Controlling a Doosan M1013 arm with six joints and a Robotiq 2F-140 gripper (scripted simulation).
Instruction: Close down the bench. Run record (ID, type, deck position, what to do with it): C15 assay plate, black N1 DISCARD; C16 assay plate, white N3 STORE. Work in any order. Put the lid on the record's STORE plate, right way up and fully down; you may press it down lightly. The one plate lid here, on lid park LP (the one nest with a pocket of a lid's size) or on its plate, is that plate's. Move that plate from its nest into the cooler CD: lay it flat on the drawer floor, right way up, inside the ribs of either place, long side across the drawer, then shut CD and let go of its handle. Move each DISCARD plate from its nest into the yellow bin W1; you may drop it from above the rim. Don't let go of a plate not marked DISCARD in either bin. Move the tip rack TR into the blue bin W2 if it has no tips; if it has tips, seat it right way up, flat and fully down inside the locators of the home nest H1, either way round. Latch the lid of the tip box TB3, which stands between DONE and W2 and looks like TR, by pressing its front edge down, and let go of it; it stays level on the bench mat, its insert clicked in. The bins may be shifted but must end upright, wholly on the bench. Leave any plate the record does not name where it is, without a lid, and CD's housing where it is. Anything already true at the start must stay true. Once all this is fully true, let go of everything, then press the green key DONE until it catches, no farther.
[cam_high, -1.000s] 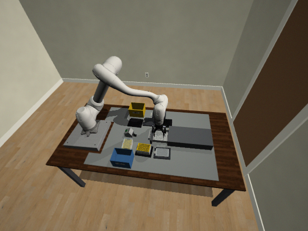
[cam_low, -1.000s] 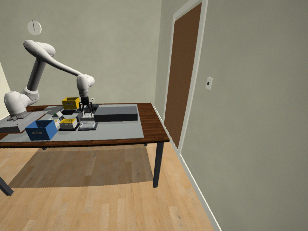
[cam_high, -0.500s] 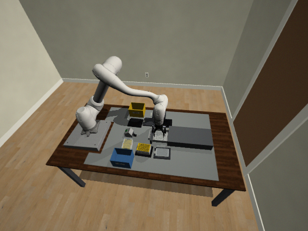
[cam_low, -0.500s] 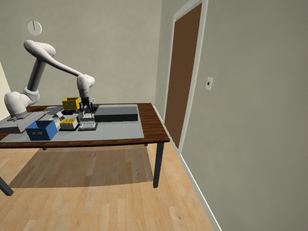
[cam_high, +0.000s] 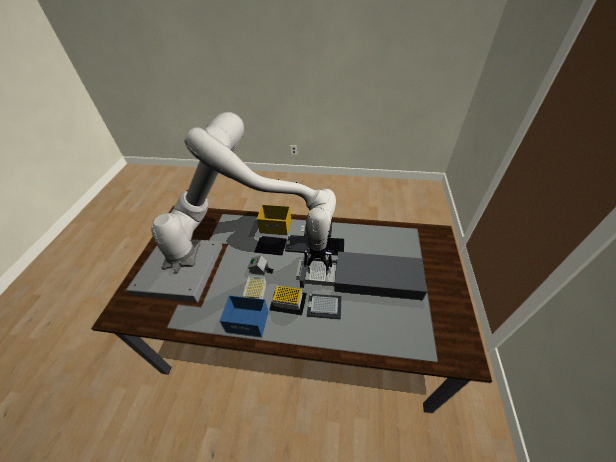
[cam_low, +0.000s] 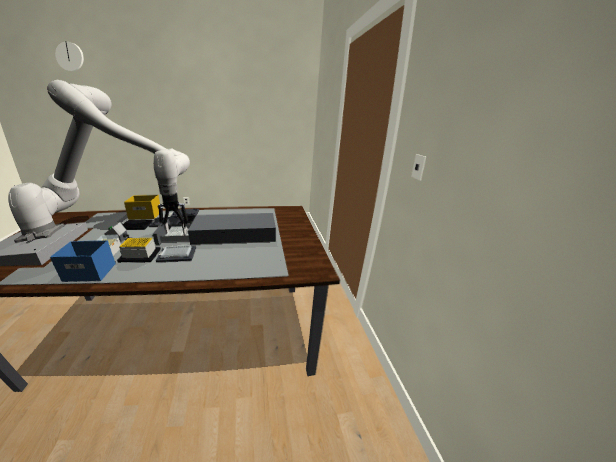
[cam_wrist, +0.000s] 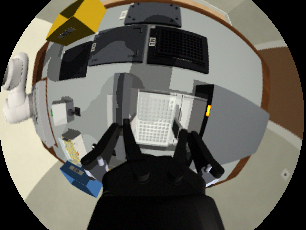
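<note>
Now: hand 1 cm above the plate lid. Also, from my hand: white plate 2 cm below; then cooler drawer 3 cm ahead, 1 cm to the right, 2 cm below; then black plate 9 cm ahead, 18 cm to the left, 2 cm below.
</note>
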